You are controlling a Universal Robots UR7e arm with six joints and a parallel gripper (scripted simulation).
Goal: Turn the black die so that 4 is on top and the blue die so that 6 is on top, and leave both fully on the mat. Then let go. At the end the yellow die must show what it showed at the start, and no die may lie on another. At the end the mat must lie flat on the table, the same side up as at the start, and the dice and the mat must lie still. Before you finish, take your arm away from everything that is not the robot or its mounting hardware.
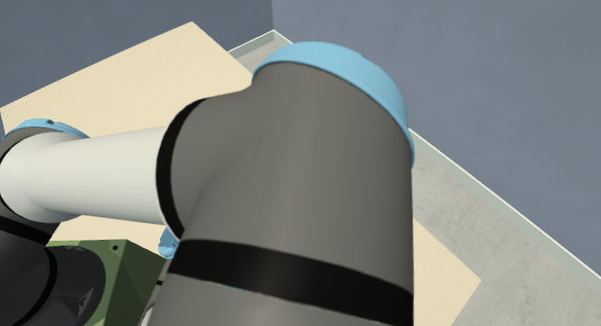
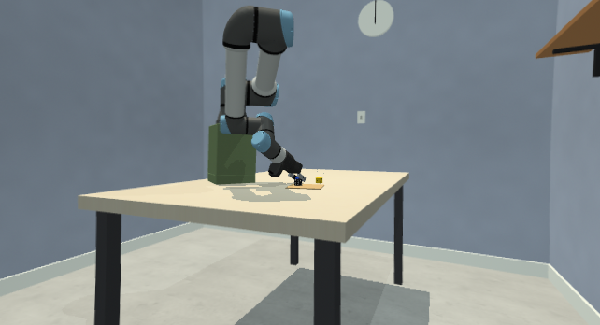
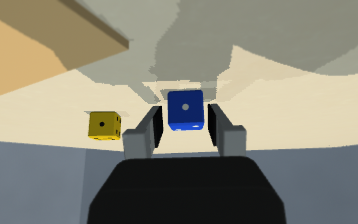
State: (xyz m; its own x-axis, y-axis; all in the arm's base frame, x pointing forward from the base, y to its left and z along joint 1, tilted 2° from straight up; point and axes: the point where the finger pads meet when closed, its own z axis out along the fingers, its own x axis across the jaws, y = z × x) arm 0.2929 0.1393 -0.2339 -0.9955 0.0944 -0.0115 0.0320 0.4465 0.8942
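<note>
Now: hand 1 cm above the blue die. The rest, counted from my hand: tan mat (10 cm ahead, 12 cm to the right, 2 cm below); then yellow die (8 cm ahead, 4 cm to the left, 1 cm below); then black die (7 cm ahead, 12 cm to the right, 1 cm below).
</note>
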